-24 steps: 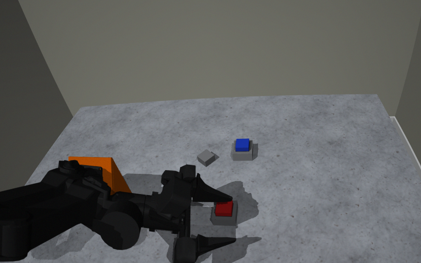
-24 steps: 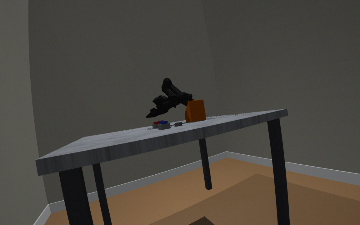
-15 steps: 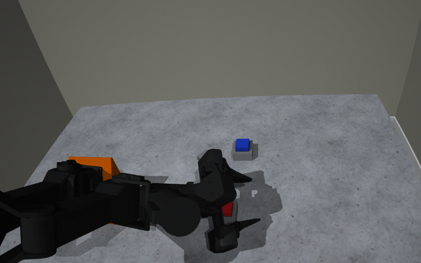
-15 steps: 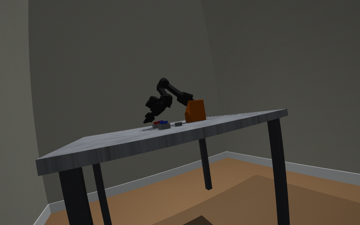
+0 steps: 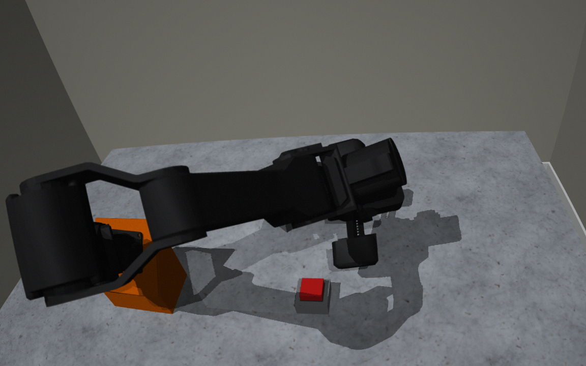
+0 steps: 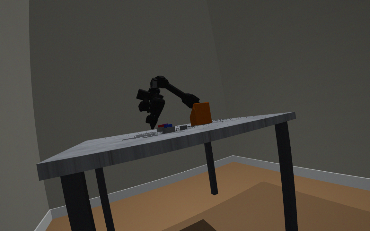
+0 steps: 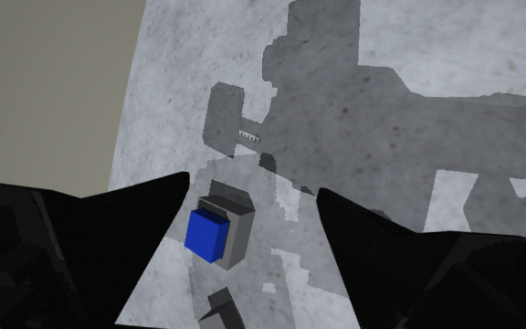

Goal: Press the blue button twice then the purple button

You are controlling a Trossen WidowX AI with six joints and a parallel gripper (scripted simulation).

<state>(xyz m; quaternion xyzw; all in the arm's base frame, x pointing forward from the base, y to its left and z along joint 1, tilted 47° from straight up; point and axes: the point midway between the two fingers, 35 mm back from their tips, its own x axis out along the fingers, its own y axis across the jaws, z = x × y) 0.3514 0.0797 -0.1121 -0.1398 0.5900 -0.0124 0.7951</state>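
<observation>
My gripper tip is 6 cm past the blue button, 4 cm to the right of it and 2 cm above it. From my gripper tip the other things lie so: small grey block 15 cm behind, 4 cm below, 2 cm to the left; red button 14 cm to the right, 8 cm behind, 2 cm below; purple button 35 cm to the right, 17 cm behind, 2 cm below.
</observation>
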